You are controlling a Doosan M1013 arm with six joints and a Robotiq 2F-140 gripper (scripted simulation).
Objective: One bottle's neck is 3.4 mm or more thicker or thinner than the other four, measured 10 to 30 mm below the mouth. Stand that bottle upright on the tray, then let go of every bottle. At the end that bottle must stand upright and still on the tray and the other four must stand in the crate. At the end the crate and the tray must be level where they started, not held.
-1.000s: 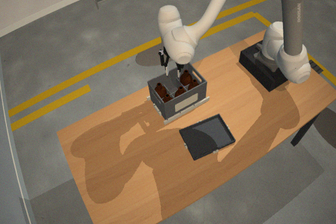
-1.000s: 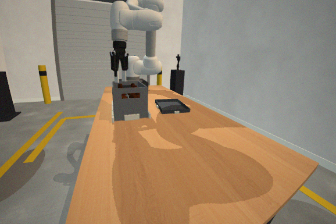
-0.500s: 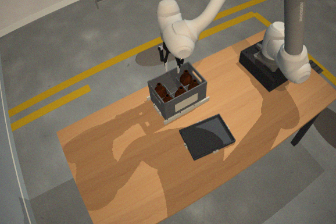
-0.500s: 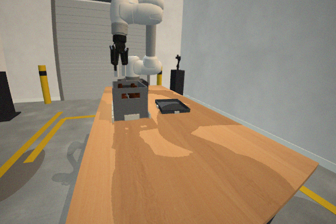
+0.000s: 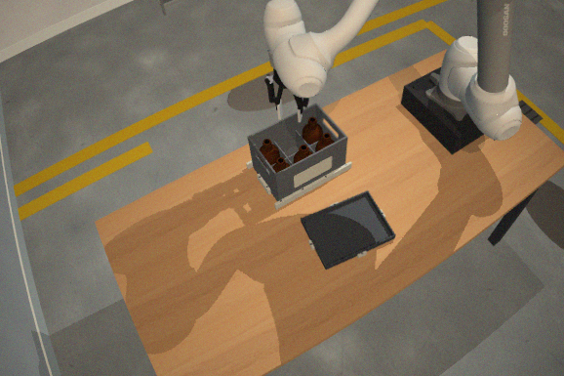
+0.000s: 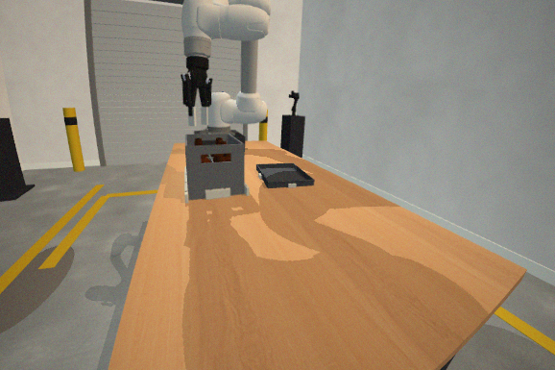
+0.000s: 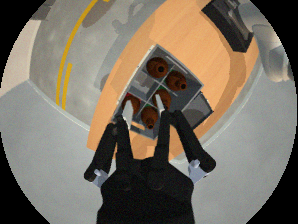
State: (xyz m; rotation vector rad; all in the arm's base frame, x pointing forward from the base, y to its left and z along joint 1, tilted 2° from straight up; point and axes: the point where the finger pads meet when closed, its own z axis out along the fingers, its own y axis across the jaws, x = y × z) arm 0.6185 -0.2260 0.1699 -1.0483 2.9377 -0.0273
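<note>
My hand is 1 cm short of the glass bottle, 8 cm to the right of it and 17 cm above it. The rest, counted from my hand: dark tray (4 cm ahead, 34 cm to the left, 24 cm below); then grey crate (1 cm ahead, 4 cm to the left, 17 cm below).
</note>
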